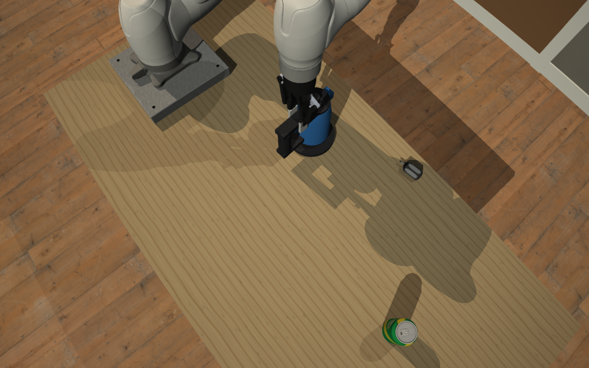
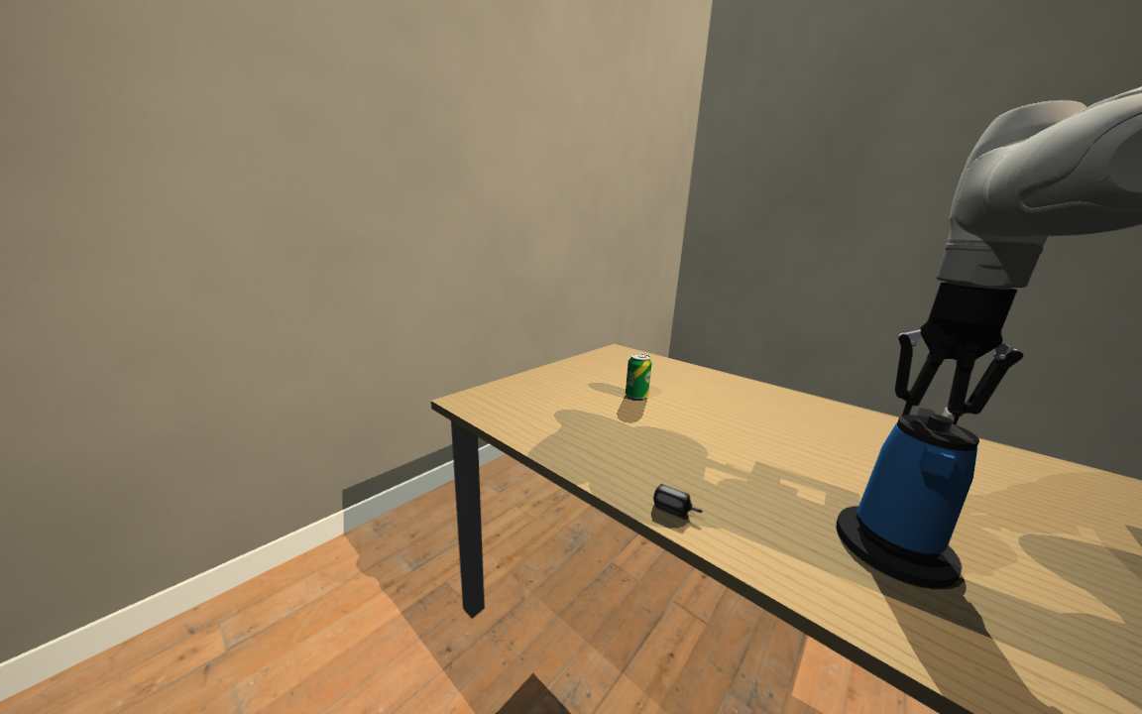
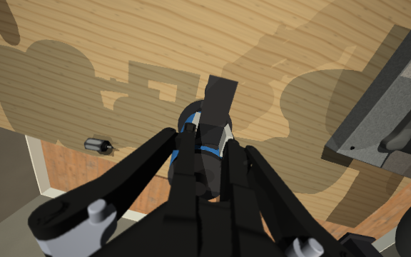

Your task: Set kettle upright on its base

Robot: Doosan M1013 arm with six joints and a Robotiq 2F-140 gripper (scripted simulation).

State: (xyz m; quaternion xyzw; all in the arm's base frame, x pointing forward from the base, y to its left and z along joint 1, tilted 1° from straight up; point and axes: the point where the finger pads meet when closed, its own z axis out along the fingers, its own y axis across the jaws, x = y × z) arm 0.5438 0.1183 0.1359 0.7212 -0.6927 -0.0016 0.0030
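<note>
The blue kettle is 30 mm to the left of my hand and 60 mm below it. Also, from my hand: green soda can 580 mm ahead, 170 mm to the right, 120 mm below; then round black base 60 mm to the left, 170 mm below; then small dark object 290 mm ahead, 210 mm to the left, 160 mm below.
</note>
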